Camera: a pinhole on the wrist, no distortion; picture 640 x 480 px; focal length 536.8 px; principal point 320.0 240.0 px. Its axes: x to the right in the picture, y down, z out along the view. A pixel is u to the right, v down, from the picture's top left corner.
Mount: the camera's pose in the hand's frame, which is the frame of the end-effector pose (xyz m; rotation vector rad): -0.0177 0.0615 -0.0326 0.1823 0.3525 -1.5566
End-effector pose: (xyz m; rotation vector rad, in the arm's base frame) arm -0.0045 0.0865 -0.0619 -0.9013 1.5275 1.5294
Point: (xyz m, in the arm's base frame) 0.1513 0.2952 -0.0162
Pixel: 480 27
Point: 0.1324 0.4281 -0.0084
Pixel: 344 80
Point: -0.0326 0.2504 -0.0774
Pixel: 242 318
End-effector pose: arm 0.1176 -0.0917 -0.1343 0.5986 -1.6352 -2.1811
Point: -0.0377 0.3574 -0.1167
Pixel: 322 94
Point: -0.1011 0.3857 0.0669
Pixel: 132 113
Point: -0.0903 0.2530 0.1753
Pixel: outside the picture
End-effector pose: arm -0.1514 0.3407 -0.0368 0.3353 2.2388 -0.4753
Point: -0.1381 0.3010 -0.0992
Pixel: 495 423
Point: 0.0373 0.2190 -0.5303
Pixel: 117 462
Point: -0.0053 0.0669 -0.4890
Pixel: 281 417
